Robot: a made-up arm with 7 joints.
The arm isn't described. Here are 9 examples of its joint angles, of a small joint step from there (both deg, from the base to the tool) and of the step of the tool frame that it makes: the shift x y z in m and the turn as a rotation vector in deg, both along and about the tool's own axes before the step.
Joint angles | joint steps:
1: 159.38 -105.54 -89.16 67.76 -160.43 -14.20 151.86 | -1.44 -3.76 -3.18 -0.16 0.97 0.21 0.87
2: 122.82 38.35 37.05 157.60 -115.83 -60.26 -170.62 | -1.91 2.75 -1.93 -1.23 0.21 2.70 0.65
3: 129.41 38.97 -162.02 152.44 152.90 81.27 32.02 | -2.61 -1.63 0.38 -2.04 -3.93 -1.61 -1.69
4: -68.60 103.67 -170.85 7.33 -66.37 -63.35 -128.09 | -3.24 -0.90 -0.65 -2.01 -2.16 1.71 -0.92
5: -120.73 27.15 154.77 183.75 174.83 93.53 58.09 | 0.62 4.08 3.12 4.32 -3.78 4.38 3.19
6: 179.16 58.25 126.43 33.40 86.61 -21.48 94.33 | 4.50 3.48 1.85 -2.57 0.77 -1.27 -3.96
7: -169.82 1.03 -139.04 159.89 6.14 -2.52 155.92 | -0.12 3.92 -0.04 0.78 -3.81 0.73 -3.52
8: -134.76 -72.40 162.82 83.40 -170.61 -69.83 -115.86 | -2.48 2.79 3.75 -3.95 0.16 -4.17 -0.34
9: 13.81 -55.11 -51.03 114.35 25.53 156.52 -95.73 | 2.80 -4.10 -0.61 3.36 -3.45 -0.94 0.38
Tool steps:
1: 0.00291 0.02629 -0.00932 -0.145 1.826 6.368
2: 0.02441 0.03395 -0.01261 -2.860 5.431 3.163
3: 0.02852 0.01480 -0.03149 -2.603 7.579 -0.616
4: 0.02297 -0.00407 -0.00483 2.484 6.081 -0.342
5: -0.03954 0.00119 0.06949 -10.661 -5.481 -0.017
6: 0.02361 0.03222 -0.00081 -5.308 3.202 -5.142
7: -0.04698 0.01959 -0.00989 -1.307 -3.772 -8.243
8: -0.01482 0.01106 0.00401 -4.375 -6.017 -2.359
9: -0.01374 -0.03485 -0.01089 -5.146 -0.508 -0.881
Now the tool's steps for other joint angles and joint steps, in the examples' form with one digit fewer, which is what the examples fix.
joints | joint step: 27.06 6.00 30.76 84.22 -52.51 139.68 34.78 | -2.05 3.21 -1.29 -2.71 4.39 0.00 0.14
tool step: 0.0230 -0.0368 0.0234 -1.13 -6.25 -6.31
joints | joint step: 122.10 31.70 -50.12 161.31 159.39 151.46 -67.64 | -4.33 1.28 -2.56 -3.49 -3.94 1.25 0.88
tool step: -0.0259 -0.0300 -0.0365 -6.72 -2.10 9.34
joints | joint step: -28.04 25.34 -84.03 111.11 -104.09 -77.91 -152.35 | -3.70 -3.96 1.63 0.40 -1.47 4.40 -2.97
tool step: 0.0235 0.0038 -0.0319 4.40 5.95 -1.21
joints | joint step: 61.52 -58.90 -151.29 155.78 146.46 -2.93 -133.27 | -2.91 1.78 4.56 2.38 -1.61 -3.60 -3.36
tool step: 0.0449 -0.0015 -0.0127 -1.41 2.43 -1.49
